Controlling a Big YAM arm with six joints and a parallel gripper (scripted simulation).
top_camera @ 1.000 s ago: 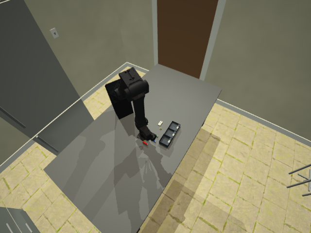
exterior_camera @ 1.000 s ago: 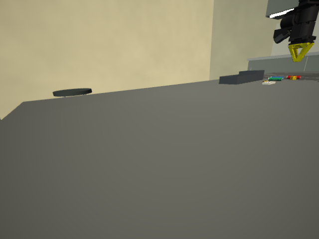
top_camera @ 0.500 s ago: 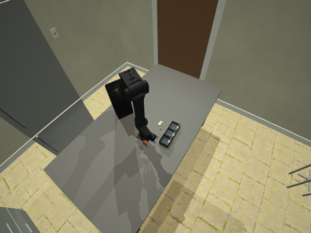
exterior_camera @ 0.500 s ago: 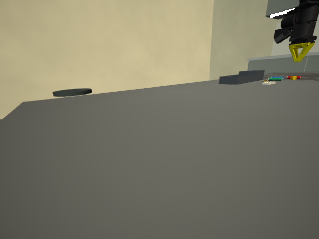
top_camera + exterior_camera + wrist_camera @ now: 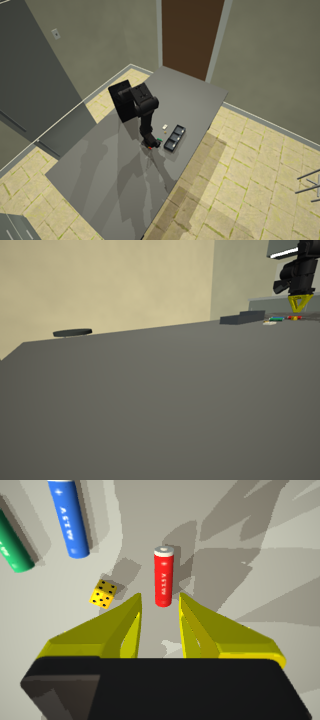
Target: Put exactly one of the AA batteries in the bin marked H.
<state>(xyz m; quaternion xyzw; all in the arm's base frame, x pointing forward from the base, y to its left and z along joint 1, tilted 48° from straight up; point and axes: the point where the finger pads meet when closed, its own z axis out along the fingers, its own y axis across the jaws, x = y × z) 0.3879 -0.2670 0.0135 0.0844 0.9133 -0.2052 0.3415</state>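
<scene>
The red AA battery lies 30 mm below my hand. Also, from my hand: blue battery: 70 mm ahead, 40 mm to the left, 30 mm below; then yellow die: 50 mm to the left, 30 mm below, 10 mm ahead; then green battery: 90 mm to the left, 70 mm ahead, 30 mm below.
</scene>
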